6 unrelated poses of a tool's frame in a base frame.
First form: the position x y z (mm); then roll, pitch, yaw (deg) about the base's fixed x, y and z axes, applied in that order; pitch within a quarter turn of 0, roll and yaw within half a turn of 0.
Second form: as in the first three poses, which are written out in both.
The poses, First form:
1: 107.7 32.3 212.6 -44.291 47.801 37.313
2: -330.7 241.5 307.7 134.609 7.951 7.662
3: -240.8 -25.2 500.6 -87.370 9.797 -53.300
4: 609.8 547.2 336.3 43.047 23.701 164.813
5: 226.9 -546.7 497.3 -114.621 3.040 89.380
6: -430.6 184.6 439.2 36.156 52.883 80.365
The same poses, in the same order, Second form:
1: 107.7 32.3 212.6 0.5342 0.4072 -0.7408 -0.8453 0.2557 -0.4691
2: -330.7 241.5 307.7 0.9815 0.1320 -0.1383 0.1912 -0.6829 0.7051
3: -240.8 -25.2 500.6 0.5889 -0.7901 -0.1702 -0.0648 0.1637 -0.9844
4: 609.8 547.2 336.3 -0.8837 0.2399 -0.4020 -0.4562 -0.6334 0.6250
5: 226.9 -546.7 497.3 0.0108 0.9985 -0.0530 0.4161 -0.0527 -0.9078
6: -430.6 184.6 439.2 0.1010 0.5949 -0.7974 -0.7173 0.5990 0.3560
